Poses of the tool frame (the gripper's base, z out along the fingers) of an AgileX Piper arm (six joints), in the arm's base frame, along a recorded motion.
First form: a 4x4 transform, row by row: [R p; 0 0 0 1], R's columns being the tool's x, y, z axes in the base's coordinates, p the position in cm. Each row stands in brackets.
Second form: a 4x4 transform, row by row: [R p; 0 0 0 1], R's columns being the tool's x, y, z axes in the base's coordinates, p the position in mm. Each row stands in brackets. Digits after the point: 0 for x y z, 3 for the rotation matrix.
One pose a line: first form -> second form
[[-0.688 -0.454 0.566 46.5], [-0.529 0.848 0.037 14.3], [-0.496 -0.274 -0.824 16.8], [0 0 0 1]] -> [[-0.688 -0.454 0.566 465], [-0.529 0.848 0.037 143], [-0.496 -0.274 -0.824 168], [0 0 0 1]]
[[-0.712 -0.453 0.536 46.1], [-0.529 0.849 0.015 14.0], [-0.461 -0.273 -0.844 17.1], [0 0 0 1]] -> [[-0.712 -0.453 0.536 461], [-0.529 0.849 0.015 140], [-0.461 -0.273 -0.844 171], [0 0 0 1]]
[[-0.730 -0.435 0.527 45.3], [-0.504 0.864 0.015 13.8], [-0.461 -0.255 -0.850 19.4], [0 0 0 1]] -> [[-0.730 -0.435 0.527 453], [-0.504 0.864 0.015 138], [-0.461 -0.255 -0.850 194], [0 0 0 1]]
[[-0.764 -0.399 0.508 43.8], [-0.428 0.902 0.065 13.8], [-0.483 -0.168 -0.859 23.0], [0 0 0 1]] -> [[-0.764 -0.399 0.508 438], [-0.428 0.902 0.065 138], [-0.483 -0.168 -0.859 230], [0 0 0 1]]
